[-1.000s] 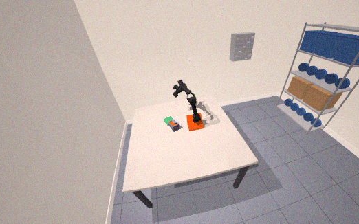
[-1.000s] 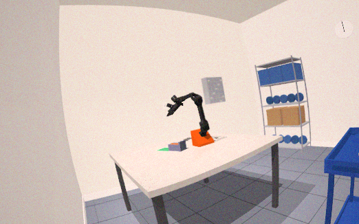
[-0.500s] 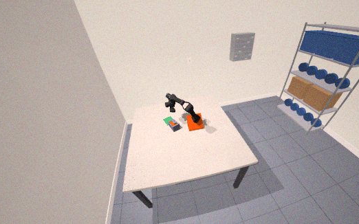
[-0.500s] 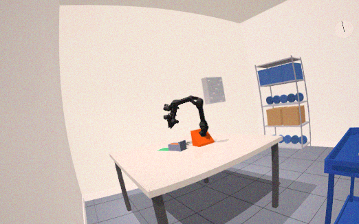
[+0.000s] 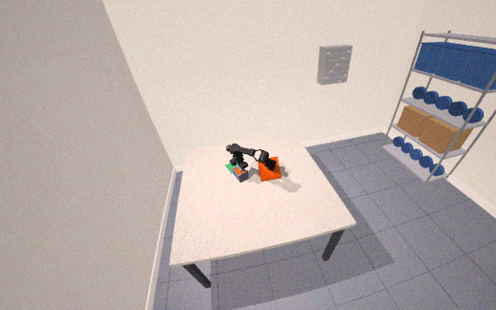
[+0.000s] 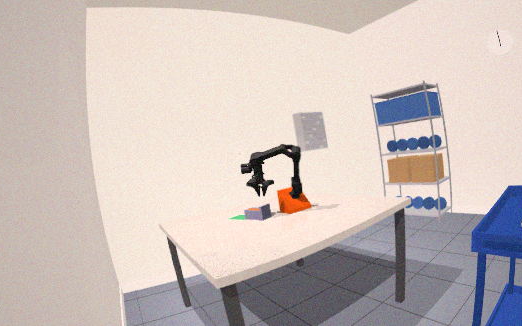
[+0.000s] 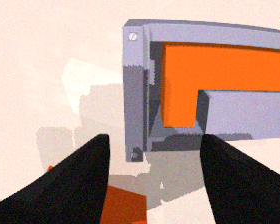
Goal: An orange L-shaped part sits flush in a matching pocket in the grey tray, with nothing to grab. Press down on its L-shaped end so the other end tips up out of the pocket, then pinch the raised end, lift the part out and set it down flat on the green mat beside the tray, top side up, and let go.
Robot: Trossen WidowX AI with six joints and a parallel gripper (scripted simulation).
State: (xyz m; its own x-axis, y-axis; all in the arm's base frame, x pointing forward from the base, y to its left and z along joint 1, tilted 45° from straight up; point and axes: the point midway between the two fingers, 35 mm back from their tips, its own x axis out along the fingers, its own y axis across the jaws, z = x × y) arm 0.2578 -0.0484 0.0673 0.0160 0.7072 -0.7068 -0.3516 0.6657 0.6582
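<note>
My gripper tip is now 10 cm above the orange L-shaped part, 5 cm to the left of it and 1 cm short of it. Round my gripper tip: green mat (20 cm to the right, 16 cm below, 7 cm ahead).
</note>
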